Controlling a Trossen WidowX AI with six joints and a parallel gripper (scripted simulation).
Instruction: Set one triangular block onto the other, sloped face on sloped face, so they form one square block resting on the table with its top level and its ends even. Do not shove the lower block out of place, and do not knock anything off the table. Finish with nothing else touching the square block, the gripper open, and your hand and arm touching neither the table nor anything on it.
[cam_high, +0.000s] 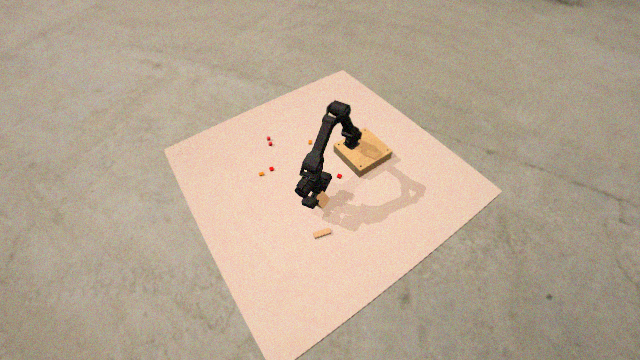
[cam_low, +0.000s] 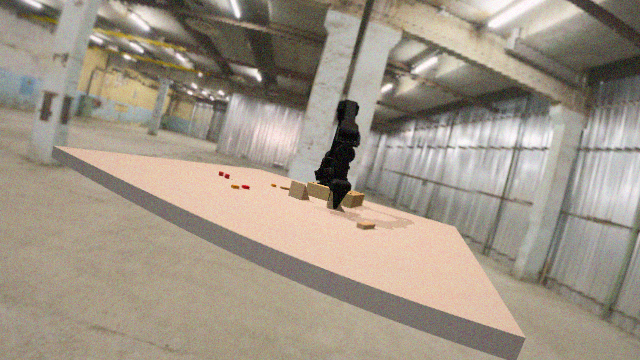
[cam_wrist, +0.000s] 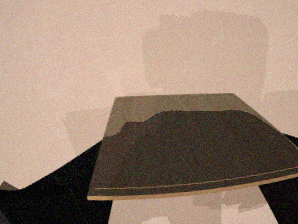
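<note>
Right now my gripper tip is 100 mm short of the flat wooden piece, 130 mm to the right of it and 10 mm above it.
</note>
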